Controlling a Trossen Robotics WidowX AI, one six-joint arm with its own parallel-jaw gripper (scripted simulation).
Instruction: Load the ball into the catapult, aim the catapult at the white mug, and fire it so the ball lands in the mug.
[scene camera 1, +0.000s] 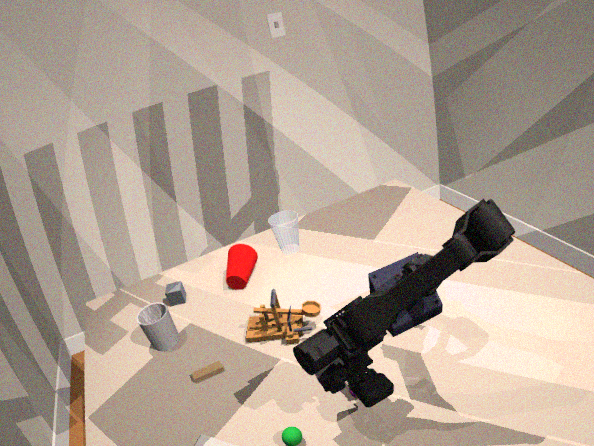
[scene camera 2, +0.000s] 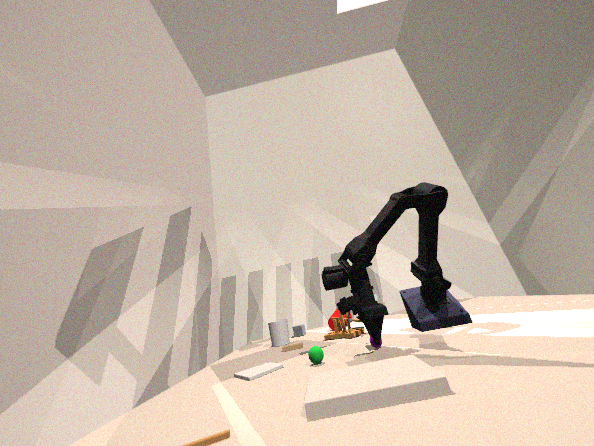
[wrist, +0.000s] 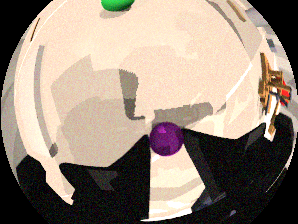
My gripper shows in scene camera 1, in scene camera 2 (376, 343) and in the wrist view. One and the same spot on my gripper: (scene camera 1: 352, 385) is (wrist: 108, 185).
